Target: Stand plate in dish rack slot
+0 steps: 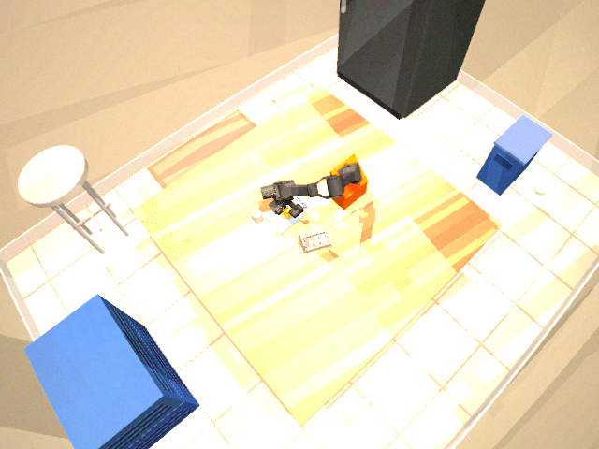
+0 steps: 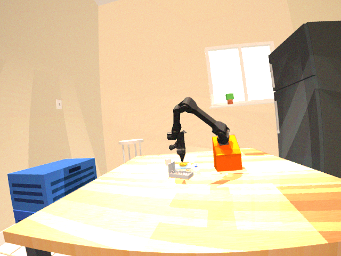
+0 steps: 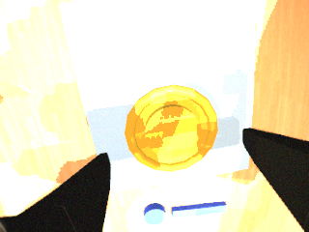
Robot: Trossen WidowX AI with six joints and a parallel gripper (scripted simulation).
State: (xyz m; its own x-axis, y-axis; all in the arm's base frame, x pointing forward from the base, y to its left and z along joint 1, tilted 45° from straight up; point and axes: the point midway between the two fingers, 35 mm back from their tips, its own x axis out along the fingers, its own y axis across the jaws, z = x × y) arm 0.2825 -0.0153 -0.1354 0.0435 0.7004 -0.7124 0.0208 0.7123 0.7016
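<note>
Now: the yellow plate 30 mm below my gripper tip. From my gripper tip the other things lie so: small white cup 120 mm ahead, 80 mm to the right, 20 mm below; then blue spoon 100 mm behind, 40 mm below; then grey dish rack 200 mm to the left, 20 mm below, 10 mm ahead.
</note>
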